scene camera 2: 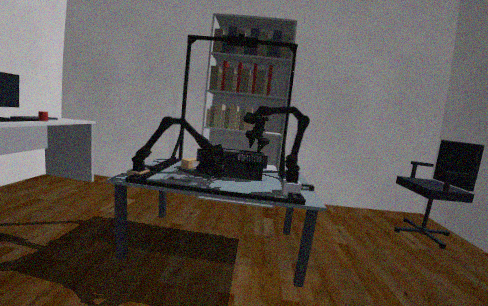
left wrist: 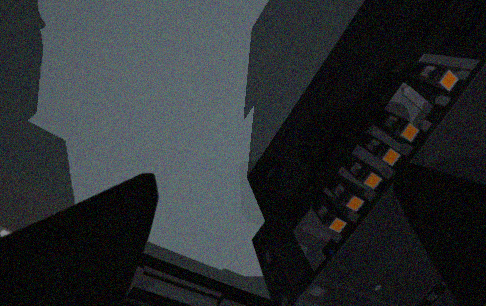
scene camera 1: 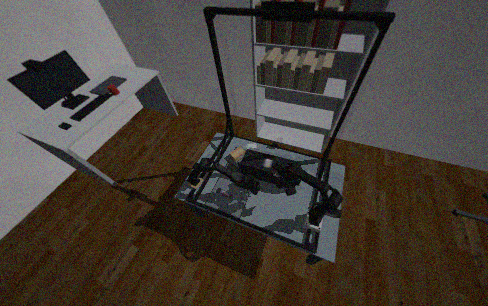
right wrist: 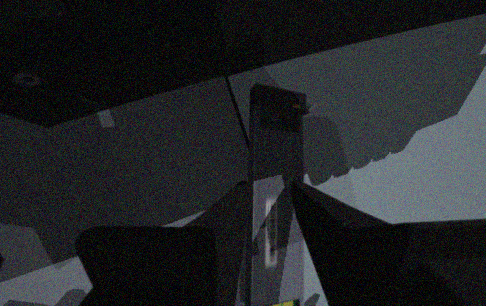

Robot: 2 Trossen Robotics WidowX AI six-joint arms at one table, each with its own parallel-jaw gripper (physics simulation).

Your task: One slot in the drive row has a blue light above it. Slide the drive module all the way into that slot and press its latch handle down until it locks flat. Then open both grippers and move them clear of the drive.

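Frame: origin at the left arm's base, x down, y back, z left, level; millimetres.
Seen in the pictures: left gripper, fingertip midpoint: point(scene camera 2: 254, 150) point(left wrist: 275, 180) point(scene camera 1: 284, 184); right gripper, fingertip midpoint: point(scene camera 2: 214, 177) point(right wrist: 269, 187); left arm's base, origin of the base link: point(scene camera 2: 292, 181) point(scene camera 1: 314, 220); right arm's base, origin of the base link: point(scene camera 2: 138, 170) point(scene camera 1: 195, 181).
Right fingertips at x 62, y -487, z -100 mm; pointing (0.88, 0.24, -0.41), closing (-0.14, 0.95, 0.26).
Note:
Pixels of each thing's top centre, then the offset from my right fingertips to it. "pt": a spot on its surface instead. Level surfaces: height alone.
- grey drive module, surface spot: point(right wrist: 288, 267) pt dy -3, dx +0, dz +47 mm
- table, its level: dx +11 mm
- black drive chassis, surface spot: point(left wrist: 333, 136) pt dy +214, dx -86, dz -94 mm
- wooden block, middle of its top: point(scene camera 2: 190, 159) point(scene camera 1: 237, 152) dy -241, dx -51, dz -240 mm
The grey drive module point(right wrist: 288, 267) lies flat on the table point(scene camera 1: 279, 209) point(scene camera 2: 261, 189), its dark front end pointing at the black drive chassis point(scene camera 1: 267, 170) point(scene camera 2: 243, 165) point(left wrist: 333, 136). My right gripper point(right wrist: 269, 187) point(scene camera 1: 253, 186) point(scene camera 2: 210, 170) is low at the chassis's left end, shut on the module's sides. My left gripper point(scene camera 2: 258, 142) point(scene camera 1: 291, 189) is open and empty, hanging above the chassis's right part. One of its fingers point(left wrist: 120, 218) shows in the left wrist view. That view shows a slot row with several orange lights point(left wrist: 355, 203) and a faint blue light point(left wrist: 331, 251) at the row's end.
A wooden block point(scene camera 1: 237, 153) point(scene camera 2: 189, 163) sits on the table behind the chassis's left end. A tall black frame point(scene camera 1: 218, 67) point(scene camera 2: 186, 91) stands around the table. A bookshelf point(scene camera 1: 294, 115) point(scene camera 2: 255, 19) is behind it. A white desk point(scene camera 1: 136, 79) is at the far left.

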